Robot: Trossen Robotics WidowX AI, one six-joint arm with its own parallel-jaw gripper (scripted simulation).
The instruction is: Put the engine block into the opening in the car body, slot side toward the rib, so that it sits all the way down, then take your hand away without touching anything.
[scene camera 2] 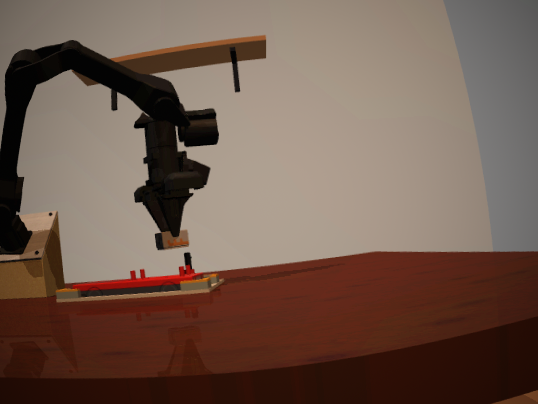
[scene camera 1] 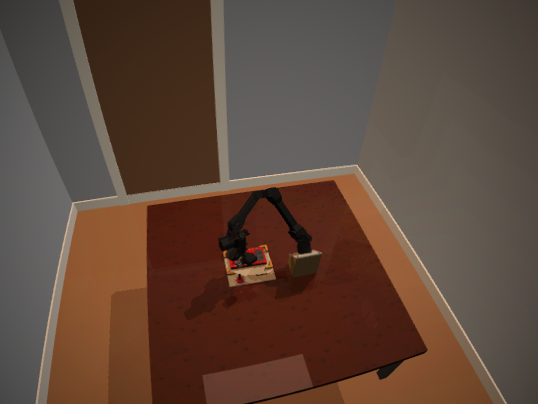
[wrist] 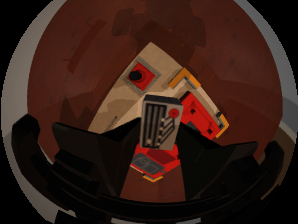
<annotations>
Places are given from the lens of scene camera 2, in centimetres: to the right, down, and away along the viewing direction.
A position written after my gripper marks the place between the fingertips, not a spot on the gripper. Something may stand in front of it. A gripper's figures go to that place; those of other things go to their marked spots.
my gripper (scene camera 2: pixel 171 237): -17, 6, 83
red car body (scene camera 2: pixel 144 285): -19, 12, 69
</annotations>
